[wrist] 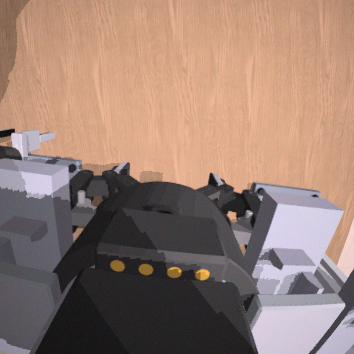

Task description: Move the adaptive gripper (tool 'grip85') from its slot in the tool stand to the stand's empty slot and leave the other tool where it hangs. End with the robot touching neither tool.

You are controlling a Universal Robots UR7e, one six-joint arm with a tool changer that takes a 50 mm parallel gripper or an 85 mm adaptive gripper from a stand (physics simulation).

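Frame: origin at the arm's base, x back, y left, z down, level; centimetres.
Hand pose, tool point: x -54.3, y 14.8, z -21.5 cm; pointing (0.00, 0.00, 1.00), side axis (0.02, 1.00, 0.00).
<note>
After its pixels a point has its place.
The black adaptive gripper (169,175) is on the robot's wrist, its body with four orange dots filling the lower middle of the wrist view. Its fingertips stand wide apart with nothing between them. It is between two light grey blocks of the tool stand (300,225) {x -50.7, y 19.9, z -17.8 cm}, one on each side. Pale side plates (295,322) {x -53.0, y 19.3, z -20.3 cm} beside the body are close to the blocks; whether they rest on them I cannot tell. The other tool (27,142) {x -52.4, y 0.0, z -5.1 cm} shows in part at the left edge, with pale finger parts and a dark body. The coupling is hidden.
The wooden table top (175,75) {x -42.1, y 13.6, z 10.4 cm} lies beyond the stand. The left stand block (35,200) {x -51.2, y 9.9, z -17.8 cm} is close to the gripper's left linkage. A grey rail (332,272) {x -63.9, y 38.5, z -5.9 cm} runs at the lower right. A dark shadow falls at the upper left.
</note>
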